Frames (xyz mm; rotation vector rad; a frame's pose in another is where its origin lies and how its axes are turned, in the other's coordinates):
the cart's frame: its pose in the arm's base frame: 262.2 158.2 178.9 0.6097 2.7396 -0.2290
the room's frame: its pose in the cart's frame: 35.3 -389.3 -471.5 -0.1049 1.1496 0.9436
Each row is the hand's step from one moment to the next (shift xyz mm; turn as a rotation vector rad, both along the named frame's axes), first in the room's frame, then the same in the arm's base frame.
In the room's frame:
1: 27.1 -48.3 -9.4 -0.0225 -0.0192 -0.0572
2: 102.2 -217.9 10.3 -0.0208 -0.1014 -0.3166
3: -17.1 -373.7 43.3 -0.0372 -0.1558 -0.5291
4: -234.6 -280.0 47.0 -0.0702 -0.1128 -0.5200
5: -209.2 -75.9 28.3 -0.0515 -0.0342 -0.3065
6: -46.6 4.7 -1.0 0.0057 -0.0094 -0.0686
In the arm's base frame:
1: -45.0 3.4 33.4 -0.0019 -0.0575 0.0289
2: -216.7 34.7 99.4 -0.0104 -0.2412 0.2295
3: -370.3 -65.1 21.8 -0.0041 -0.4019 0.3796
4: -271.9 -202.1 -144.5 0.0362 -0.4109 0.3433
5: -71.7 -151.6 -149.0 0.0528 -0.2427 0.1899
6: 6.8 -33.8 -31.7 0.0094 -0.0421 0.0545

